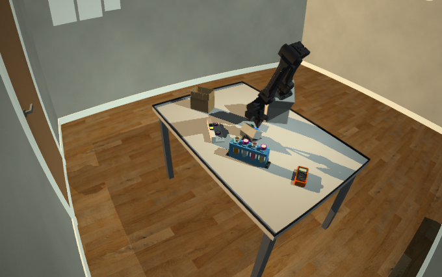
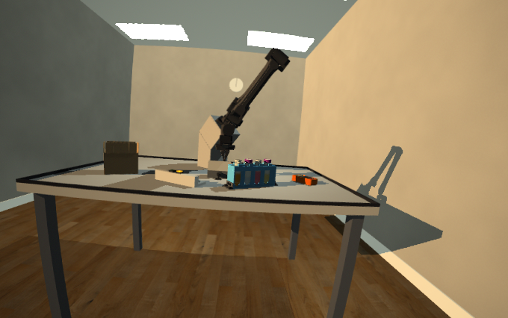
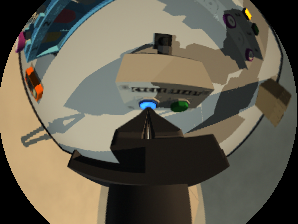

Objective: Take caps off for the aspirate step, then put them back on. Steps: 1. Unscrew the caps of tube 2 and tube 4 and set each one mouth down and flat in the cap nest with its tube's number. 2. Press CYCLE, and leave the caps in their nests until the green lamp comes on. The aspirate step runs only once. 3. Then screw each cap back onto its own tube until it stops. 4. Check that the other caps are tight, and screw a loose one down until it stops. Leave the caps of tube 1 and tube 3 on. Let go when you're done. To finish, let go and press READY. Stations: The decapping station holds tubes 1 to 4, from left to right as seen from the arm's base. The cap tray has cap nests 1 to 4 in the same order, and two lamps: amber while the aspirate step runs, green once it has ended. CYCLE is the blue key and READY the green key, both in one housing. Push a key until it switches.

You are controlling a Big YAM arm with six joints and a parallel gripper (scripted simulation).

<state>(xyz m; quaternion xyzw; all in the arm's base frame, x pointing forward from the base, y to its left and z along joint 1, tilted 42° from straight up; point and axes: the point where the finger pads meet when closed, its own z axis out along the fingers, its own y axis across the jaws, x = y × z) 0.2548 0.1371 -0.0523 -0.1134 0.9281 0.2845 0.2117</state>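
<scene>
Right now the blue cycle key is 10 mm below my hand and 10 mm ahead of it. Also, from my hand: orange multimeter: 430 mm to the left, 70 mm behind, 60 mm below; then beige key housing: 30 mm ahead, 20 mm below, 10 mm to the right; then green ready key: 40 mm to the right, 20 mm ahead, 10 mm below.
</scene>
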